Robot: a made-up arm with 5 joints.
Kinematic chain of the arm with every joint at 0, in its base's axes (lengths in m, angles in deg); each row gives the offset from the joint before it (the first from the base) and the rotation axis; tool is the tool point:
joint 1: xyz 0 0 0.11 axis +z
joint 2: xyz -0.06 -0.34 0 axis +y
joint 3: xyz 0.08 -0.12 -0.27 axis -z
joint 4: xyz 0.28 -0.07 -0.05 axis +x
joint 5: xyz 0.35 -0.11 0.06 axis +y
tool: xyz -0.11 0 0
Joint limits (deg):
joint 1: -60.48..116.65
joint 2: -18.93..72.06
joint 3: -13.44..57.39
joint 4: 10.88..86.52
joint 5: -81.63..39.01
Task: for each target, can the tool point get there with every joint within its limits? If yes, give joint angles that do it. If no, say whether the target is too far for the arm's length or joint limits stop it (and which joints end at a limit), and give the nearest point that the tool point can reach.
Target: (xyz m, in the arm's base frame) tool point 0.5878 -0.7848 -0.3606
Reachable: yes | joints 39.98 42.93 42.09 51.46 24.36
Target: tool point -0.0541 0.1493 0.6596
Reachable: no: joint limits stop it (at a limit: joint 1, joint 2, joint 3, joint 4, joint 5) | nearest point 0.1912 0.8014 0.1207 | short by 0.881 m
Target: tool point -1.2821 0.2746 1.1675
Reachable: no: too far | nearest point -1.0724 -0.2320 -0.1572 | short by 1.434 m
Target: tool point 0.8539 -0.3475 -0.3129
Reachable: yes | joints 38.00 3.27 20.67 31.40 -45.10
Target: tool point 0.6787 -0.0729 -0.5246
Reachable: yes | joints 53.87 22.86 4.48 75.11 -39.34
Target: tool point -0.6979 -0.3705 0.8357
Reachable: no: joint limits stop it (at a limit: joint 1, joint 2, joint 4, joint 5) | nearest point -0.6592 -0.7885 0.0284 | short by 0.910 m
